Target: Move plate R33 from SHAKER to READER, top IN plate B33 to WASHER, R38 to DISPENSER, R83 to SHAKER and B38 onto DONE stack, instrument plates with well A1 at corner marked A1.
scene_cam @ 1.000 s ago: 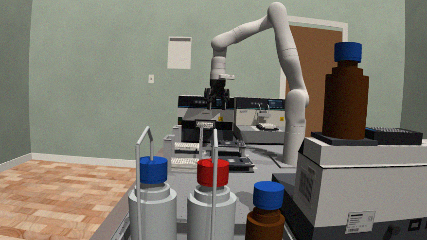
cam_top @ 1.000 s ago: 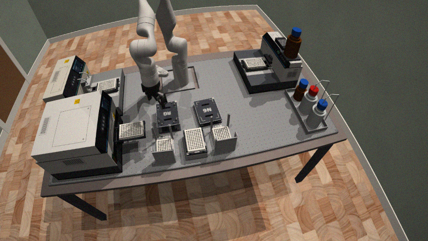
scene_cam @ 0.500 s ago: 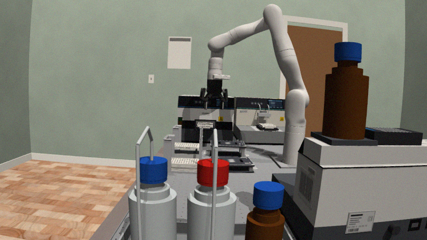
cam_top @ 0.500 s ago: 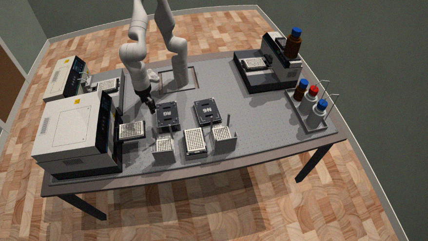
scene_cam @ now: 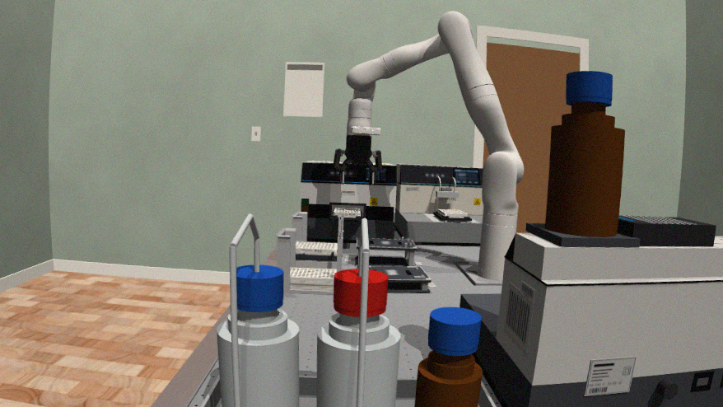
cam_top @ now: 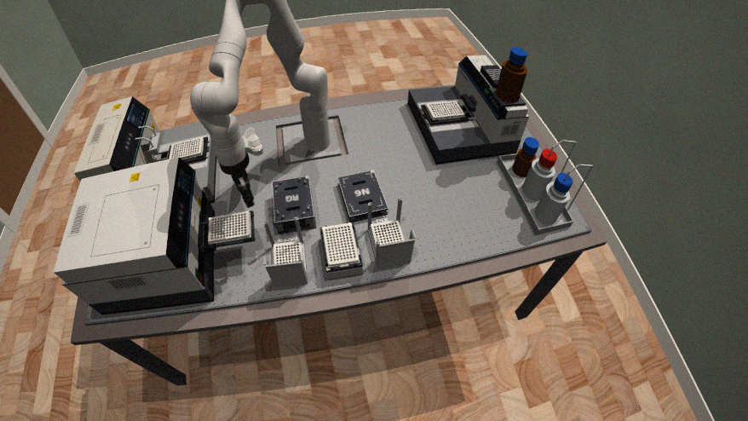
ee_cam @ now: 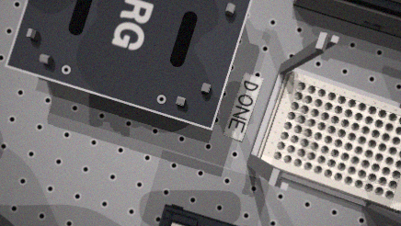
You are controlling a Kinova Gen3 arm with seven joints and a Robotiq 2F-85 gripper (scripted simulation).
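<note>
Now: hand 11 cm above the dark reader tray, 7 cm to the left of it and 3 cm short of it. From my hand the other things lie so: regrip nest RG: 16 cm below, 11 cm to the left, 9 cm behind; then reader housing: 36 cm to the right, 4 cm ahead, 2 cm above; then recovery nest N6: 33 cm to the left, 19 cm below, 10 cm behind.
</note>
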